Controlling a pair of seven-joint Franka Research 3 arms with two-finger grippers.
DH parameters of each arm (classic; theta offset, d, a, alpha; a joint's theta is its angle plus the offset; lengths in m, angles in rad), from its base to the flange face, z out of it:
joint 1: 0 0.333 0 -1.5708
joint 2: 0 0 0 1.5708
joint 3: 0 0.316 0.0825 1.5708
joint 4: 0 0 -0.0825 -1.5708
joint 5: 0 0.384 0 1.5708
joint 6: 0 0 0.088 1.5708
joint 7: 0 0.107 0 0
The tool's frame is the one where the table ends.
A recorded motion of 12 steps. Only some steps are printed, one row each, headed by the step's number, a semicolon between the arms.
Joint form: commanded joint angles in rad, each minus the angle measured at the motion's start. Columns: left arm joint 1, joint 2, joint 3, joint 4, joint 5, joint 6, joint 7; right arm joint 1, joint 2, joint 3, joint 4, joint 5, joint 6, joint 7.
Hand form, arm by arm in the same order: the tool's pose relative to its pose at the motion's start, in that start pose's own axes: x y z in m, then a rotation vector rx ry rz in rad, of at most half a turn. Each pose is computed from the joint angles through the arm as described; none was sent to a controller.
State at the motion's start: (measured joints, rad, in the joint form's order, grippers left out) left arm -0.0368 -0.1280 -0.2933 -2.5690 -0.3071 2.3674 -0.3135; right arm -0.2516 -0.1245 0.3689 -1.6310 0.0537 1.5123 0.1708
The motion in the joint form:
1: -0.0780 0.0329 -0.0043 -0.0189 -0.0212 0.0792 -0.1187; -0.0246 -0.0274 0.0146 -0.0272 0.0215 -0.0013 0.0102
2: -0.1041 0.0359 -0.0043 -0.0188 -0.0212 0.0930 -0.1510; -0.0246 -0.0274 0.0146 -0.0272 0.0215 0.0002 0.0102
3: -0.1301 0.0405 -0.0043 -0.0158 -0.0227 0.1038 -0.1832; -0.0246 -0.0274 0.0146 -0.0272 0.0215 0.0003 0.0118
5: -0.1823 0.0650 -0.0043 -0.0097 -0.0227 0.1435 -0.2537; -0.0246 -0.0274 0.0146 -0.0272 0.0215 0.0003 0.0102
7: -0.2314 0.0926 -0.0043 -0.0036 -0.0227 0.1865 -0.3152; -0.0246 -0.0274 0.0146 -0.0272 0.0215 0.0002 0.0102
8: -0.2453 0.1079 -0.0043 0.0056 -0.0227 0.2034 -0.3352; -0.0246 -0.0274 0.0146 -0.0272 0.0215 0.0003 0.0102
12: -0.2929 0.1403 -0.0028 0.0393 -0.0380 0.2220 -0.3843; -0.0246 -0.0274 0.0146 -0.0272 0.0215 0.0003 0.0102
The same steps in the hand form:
1: -0.0153 0.0252 0.0202 -0.0099 0.0127 -0.0627; -0.0079 0.0009 0.0005 0.0089 -0.0052 0.0205
2: -0.0205 0.0346 0.0222 -0.0112 0.0192 -0.0699; -0.0077 0.0009 0.0003 0.0091 -0.0037 0.0205
3: -0.0255 0.0443 0.0240 -0.0138 0.0232 -0.0778; -0.0077 0.0009 0.0003 0.0092 -0.0036 0.0221
5: -0.0345 0.0634 0.0325 -0.0203 0.0339 -0.0998; -0.0077 0.0009 0.0003 0.0092 -0.0036 0.0205
7: -0.0435 0.0810 0.0418 -0.0287 0.0441 -0.1166; -0.0077 0.0009 0.0003 0.0091 -0.0037 0.0205
8: -0.0443 0.0879 0.0445 -0.0357 0.0492 -0.1238; -0.0077 0.0009 0.0003 0.0092 -0.0036 0.0205
12: -0.0502 0.1111 0.0482 -0.0570 0.0465 -0.1401; -0.0077 0.0009 0.0003 0.0092 -0.0036 0.0205

